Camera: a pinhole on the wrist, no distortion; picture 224 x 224 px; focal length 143.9 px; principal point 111.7 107.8 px. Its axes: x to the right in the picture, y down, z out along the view. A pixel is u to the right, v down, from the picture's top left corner.
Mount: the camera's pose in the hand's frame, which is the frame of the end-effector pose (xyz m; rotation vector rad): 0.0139 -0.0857 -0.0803 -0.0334 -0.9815 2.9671
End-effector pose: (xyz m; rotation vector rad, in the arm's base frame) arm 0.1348 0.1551 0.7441 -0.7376 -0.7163 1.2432
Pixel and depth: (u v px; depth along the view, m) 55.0 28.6 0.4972
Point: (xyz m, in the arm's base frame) -0.1303 0.3723 1.1745
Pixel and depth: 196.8 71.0 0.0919
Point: 0.1892 0.0944 0.8426
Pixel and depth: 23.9 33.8 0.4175
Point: -0.0395 0.4215 1.1234
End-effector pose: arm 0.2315 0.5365 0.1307 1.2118 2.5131 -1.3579
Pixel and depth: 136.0 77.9 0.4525
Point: -0.0032 0.1602 0.1428
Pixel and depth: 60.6 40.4 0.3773
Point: -0.0794 0.3301 -0.0057
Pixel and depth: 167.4 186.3 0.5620
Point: -0.1025 0.0606 0.5582
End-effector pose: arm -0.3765 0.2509 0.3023 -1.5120 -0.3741 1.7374
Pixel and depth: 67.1 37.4 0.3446
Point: -0.5950 0.5138 0.4026
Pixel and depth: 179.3 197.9 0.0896
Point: -0.2711 0.3361 0.4363
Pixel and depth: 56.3 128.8 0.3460
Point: -0.4099 0.6116 0.4724
